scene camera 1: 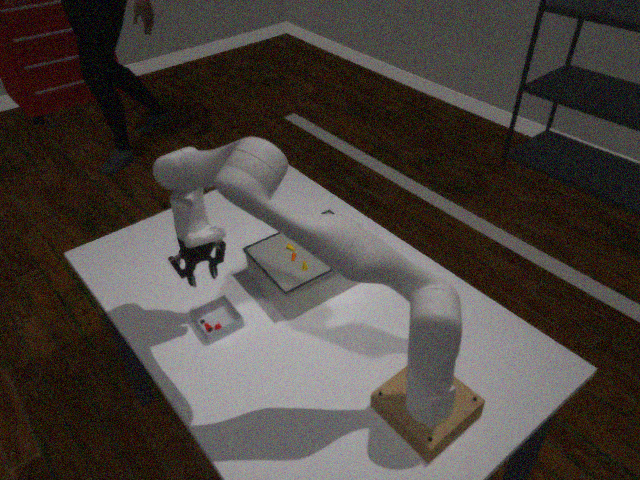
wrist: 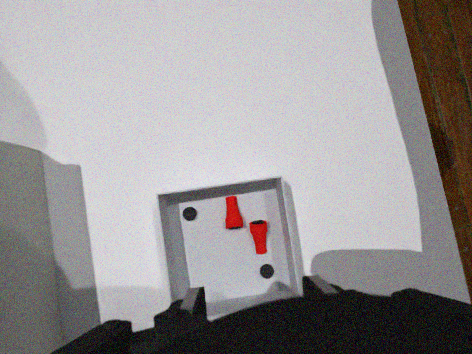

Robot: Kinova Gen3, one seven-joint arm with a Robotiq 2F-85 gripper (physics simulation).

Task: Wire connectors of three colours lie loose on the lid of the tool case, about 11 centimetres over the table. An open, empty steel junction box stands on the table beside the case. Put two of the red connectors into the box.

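Seen in the pictures: gripper, between the fingertips: [scene camera 1: 203, 281] [wrist: 255, 303]; arm's base, origin of its link: [scene camera 1: 427, 405].
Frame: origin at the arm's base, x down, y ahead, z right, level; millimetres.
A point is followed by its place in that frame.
Note:
Two red connectors lie apart on the floor of the steel junction box [scene camera 1: 229, 334] {x 52, y 451, z -277 mm} [wrist: 296, 240] {x 15, y 500, z -339 mm}. One red connector [scene camera 1: 217, 326] {x 38, y 481, z -296 mm} [wrist: 233, 214] {x 39, y 476, z -294 mm} is near the box's far wall in the wrist view; the other red connector [scene camera 1: 208, 327] {x 37, y 489, z -317 mm} [wrist: 259, 237] {x 39, y 497, z -315 mm} lies beside it, pointing the opposite way. My gripper [scene camera 1: 203, 279] {x -103, y 510, z -299 mm} [wrist: 255, 303] {x -103, y 510, z -299 mm} is open and empty, in the air above the box. On the lid of the tool case [scene camera 1: 268, 263] {x -57, y 532, z -115 mm} lie two yellow connectors [scene camera 1: 290, 247] {x -66, y 550, z -38 mm} [scene camera 1: 304, 266] {x -70, y 458, z -45 mm} and an orange connector [scene camera 1: 293, 256] {x -65, y 514, z -48 mm} between them. The arm may hide part of the lid.
The tool case's side [wrist: 30, 225] {x 19, y 474, z -132 mm} also shows at the left of the wrist view. Two dark round holes [wrist: 190, 213] {x 47, y 474, z -256 mm} [wrist: 267, 271] {x 47, y 528, z -321 mm} mark the box floor. A small dark object [scene camera 1: 327, 211] {x -59, y 646, z 139 mm} lies on the table behind the arm. A person [scene camera 1: 103, 62] stands beyond the table, near a red cabinet.

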